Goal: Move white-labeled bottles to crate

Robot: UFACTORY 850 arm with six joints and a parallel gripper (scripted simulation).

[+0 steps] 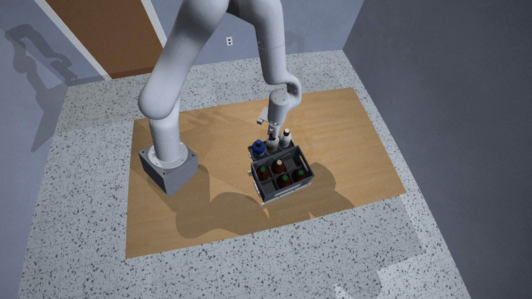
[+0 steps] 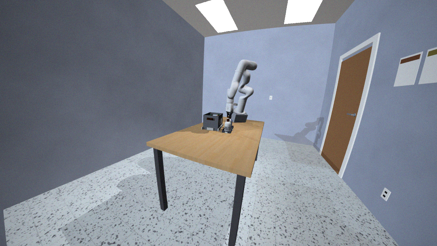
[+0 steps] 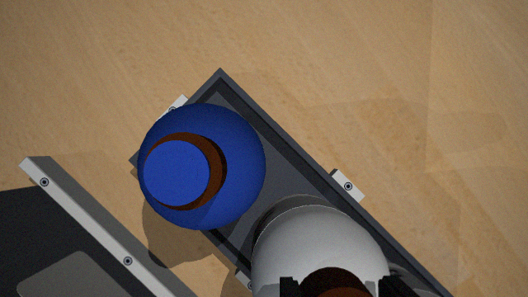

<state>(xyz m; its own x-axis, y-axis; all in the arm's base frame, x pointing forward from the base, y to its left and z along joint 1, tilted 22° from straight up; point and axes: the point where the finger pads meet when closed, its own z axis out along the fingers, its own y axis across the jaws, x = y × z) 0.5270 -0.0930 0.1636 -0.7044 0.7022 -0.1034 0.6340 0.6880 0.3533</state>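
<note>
My hand is 90 mm past the blue-labeled bottle, 90 mm above it and 10 mm to the left of it. The rest, counted from my hand: crate: 200 mm to the right, 90 mm below, 20 mm behind; dark tray: 160 mm below.
</note>
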